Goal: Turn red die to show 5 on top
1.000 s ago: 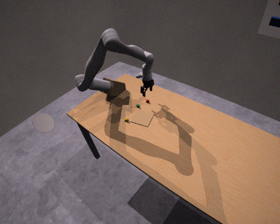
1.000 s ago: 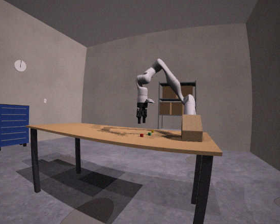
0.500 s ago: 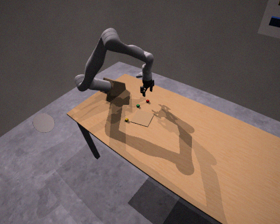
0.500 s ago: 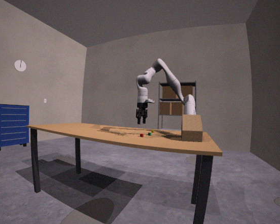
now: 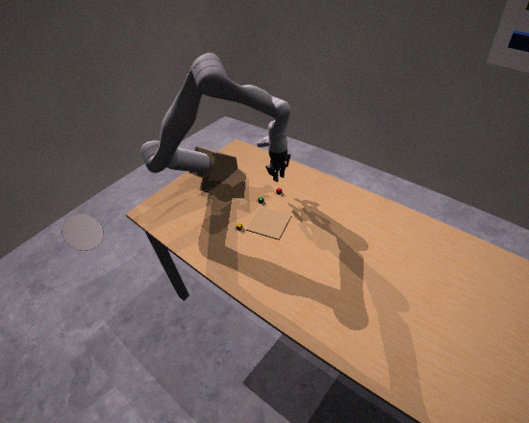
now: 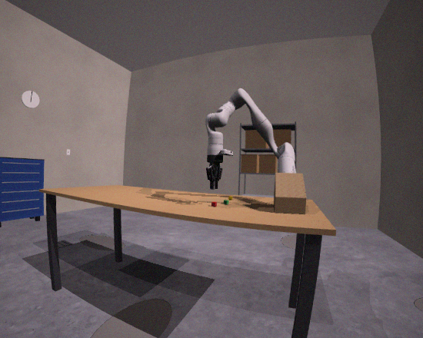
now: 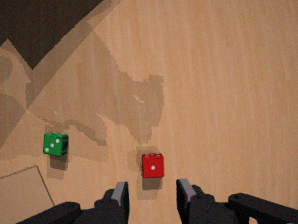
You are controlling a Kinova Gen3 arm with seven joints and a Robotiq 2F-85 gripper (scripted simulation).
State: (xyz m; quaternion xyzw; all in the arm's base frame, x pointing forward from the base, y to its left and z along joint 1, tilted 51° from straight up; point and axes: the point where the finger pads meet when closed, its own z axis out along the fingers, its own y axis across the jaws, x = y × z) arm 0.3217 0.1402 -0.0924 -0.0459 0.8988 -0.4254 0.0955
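My gripper is now 9 cm above the red die. Also, from my hand: tan mat (16 cm to the right, 10 cm below, 9 cm ahead); then yellow die (26 cm to the right, 9 cm below, 1 cm ahead); then green die (9 cm to the right, 9 cm below, 3 cm behind).
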